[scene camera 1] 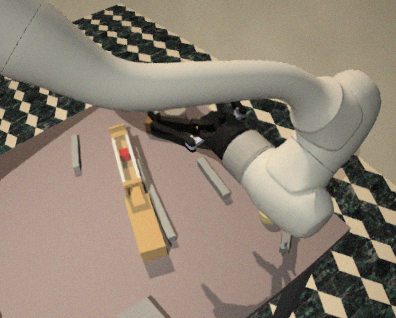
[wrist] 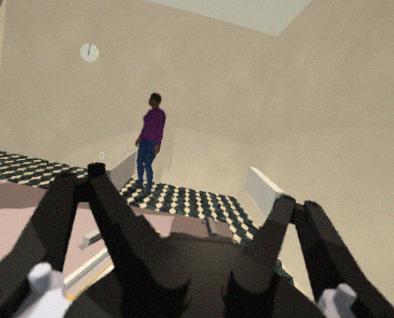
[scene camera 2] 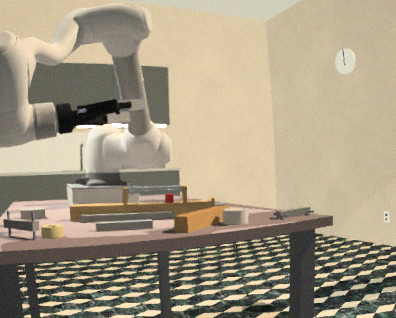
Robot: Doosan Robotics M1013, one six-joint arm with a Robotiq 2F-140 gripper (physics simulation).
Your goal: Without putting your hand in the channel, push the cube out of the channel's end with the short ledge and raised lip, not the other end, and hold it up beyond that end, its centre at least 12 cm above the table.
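The red cube (scene camera 1: pixel 124 154) (scene camera 2: pixel 169 198) sits inside the channel (scene camera 1: pixel 132 183) (scene camera 2: pixel 125 195), between its pale walls. The short ledge (scene camera 2: pixel 199 203) with the raised lip (scene camera 2: pixel 212 201) is at the channel's right end in scene camera 2, the far end in scene camera 1. A long orange ledge (scene camera 1: pixel 146 232) (scene camera 2: pixel 95 211) extends from the other end. My gripper (scene camera 1: pixel 151 123) (scene camera 2: pixel 131 111) (wrist: pixel 192 170) is open and empty, its fingers roughly level, high above the table and apart from the cube. In the wrist view, part of the channel's pale wall (wrist: pixel 86 267) shows; the cube is hidden.
Grey bars (scene camera 1: pixel 162 215) (scene camera 1: pixel 213 177) (scene camera 1: pixel 76 154) lie near the channel. An orange block (scene camera 2: pixel 200 219) and a white cylinder (scene camera 2: pixel 235 216) stand near the short-ledge end. A yellow piece (scene camera 1: pixel 265 218) (scene camera 2: pixel 52 231) and a grey bracket (scene camera 1: pixel 285 241) (scene camera 2: pixel 20 226) are on the table. A person (wrist: pixel 153 127) stands beyond.
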